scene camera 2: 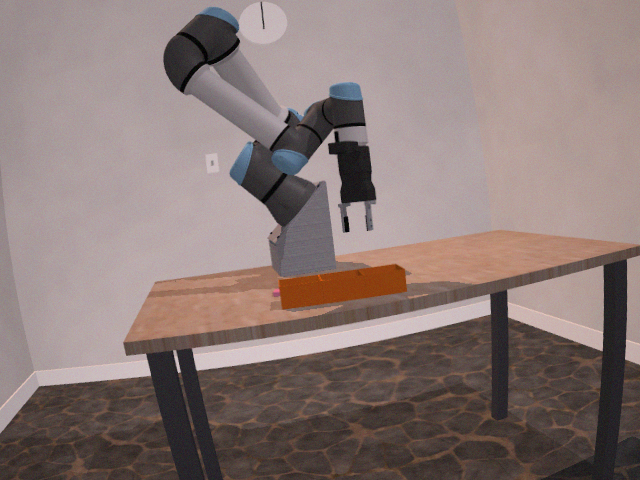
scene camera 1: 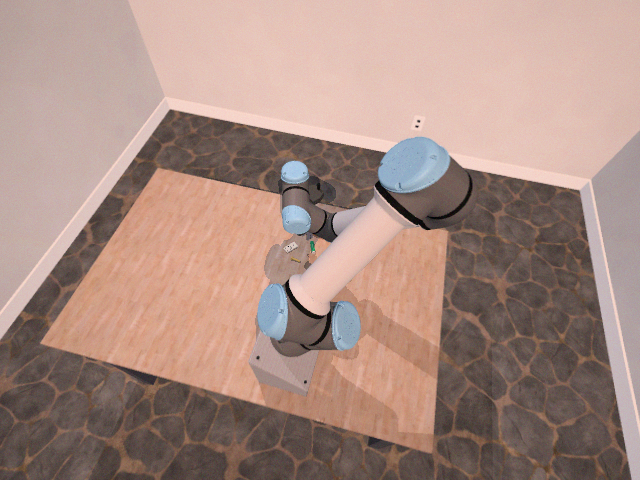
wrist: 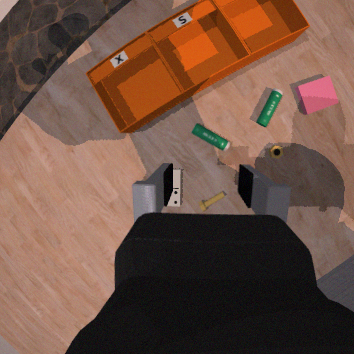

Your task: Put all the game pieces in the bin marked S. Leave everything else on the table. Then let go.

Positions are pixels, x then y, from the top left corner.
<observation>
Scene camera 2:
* my gripper: 358, 231
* orange divided bin: 334, 287
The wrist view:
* my gripper: 205, 177
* pink block: 314, 95
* orange divided bin: 182, 54
</observation>
